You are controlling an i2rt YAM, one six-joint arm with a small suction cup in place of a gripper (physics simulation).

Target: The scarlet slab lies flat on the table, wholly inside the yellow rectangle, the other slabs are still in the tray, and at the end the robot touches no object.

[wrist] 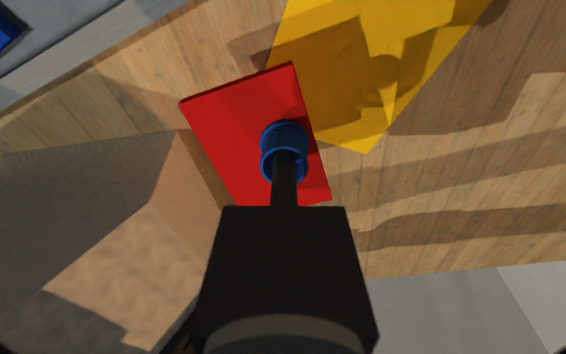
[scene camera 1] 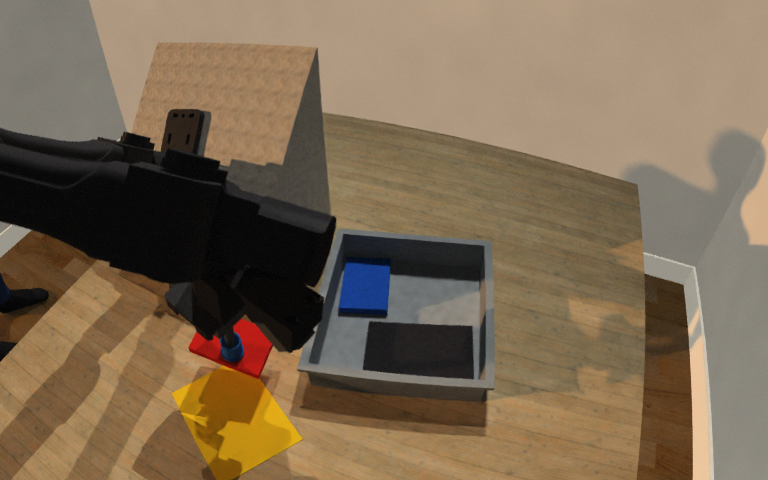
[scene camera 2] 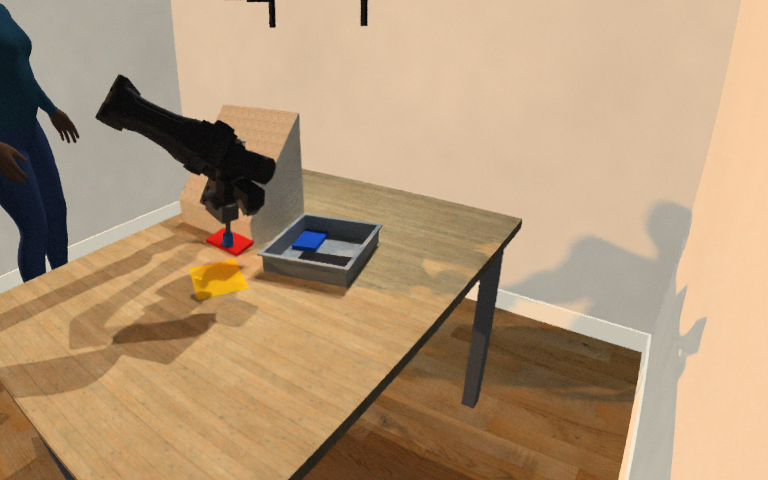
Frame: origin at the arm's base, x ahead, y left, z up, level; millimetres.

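Where they show: hand, its tool point: (wrist: 284,135) (scene camera 1: 232,355) (scene camera 2: 227,247).
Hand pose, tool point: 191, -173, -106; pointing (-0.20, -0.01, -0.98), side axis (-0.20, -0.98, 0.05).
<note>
After its pixels a point has its place, as x, y, z.
My gripper, a blue suction cup (scene camera 1: 232,349) (scene camera 2: 227,240) (wrist: 284,146), is shut on the scarlet slab (scene camera 1: 256,355) @[221, -163, -102] (scene camera 2: 241,242) @[212, -146, -100] (wrist: 225,125) @[211, -142, -100], off its centre. The slab hangs about level above the table, and its shadow falls on the yellow rectangle (scene camera 1: 266,427) @[253, -226, -157] (scene camera 2: 218,280) @[216, -237, -157] (wrist: 330,107) @[171, -210, -157]. In both scene views the slab appears behind the rectangle, outside its outline. The blue slab (scene camera 1: 365,286) @[287, 20, -143] (scene camera 2: 309,240) @[290, 16, -144] (wrist: 6,34) @[269, -28, -144] and the black slab (scene camera 1: 419,349) @[390, -58, -144] (scene camera 2: 325,258) @[382, -40, -144] lie in the grey tray (scene camera 1: 396,386) @[382, -126, -133] (scene camera 2: 303,270) @[383, -126, -134].
A large wooden block with a sloped top (scene camera 1: 237,79) @[74, 94, 117] (scene camera 2: 263,125) @[83, 96, 120] (wrist: 135,260) @[146, -58, -59] stands behind the slab, close to the arm. The tray's near left corner is to the right of the slab and the rectangle. A person (scene camera 2: 33,141) stands beyond the table at the left.
</note>
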